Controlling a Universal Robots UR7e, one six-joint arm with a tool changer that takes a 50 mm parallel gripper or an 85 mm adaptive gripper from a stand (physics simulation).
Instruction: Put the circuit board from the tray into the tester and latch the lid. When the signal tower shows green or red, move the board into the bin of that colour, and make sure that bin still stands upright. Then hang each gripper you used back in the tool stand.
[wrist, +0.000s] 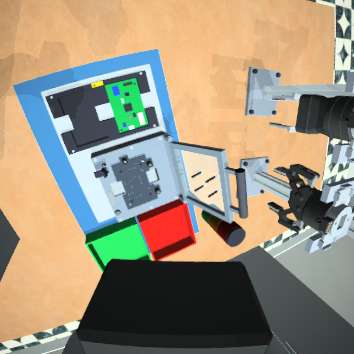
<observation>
In view: a red bin (167, 228), a green circuit board (124, 96), a green bin (123, 239), a clear lid (203, 174) and a dark nest (132, 172).
</observation>
